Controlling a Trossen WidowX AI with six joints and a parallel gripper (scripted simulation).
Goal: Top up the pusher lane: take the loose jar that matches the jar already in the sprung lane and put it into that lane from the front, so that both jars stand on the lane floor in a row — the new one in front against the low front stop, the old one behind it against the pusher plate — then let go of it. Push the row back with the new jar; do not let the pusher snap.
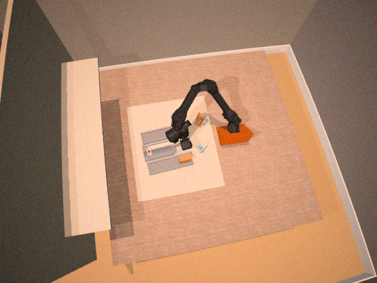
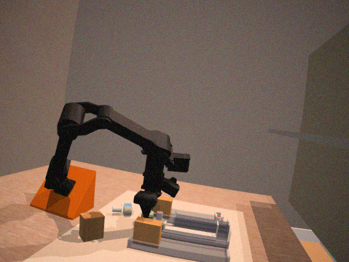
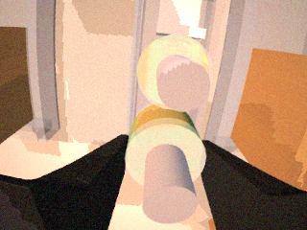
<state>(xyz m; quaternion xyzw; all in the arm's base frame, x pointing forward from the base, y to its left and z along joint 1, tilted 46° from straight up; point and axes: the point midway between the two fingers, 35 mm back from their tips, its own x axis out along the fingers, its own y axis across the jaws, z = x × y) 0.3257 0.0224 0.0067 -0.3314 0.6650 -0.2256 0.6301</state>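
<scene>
Right now the grey lane is 14 cm ahead of my gripper tip, 4 cm to the left of it and 3 cm below it. The rest, counted from my gripper tip: red mark (22 cm ahead, 7 cm to the left, 2 cm above); pusher plate (14 cm ahead, 5 cm to the left); long pale shelf (51 cm ahead, 4 cm to the left, 32 cm above).
</scene>
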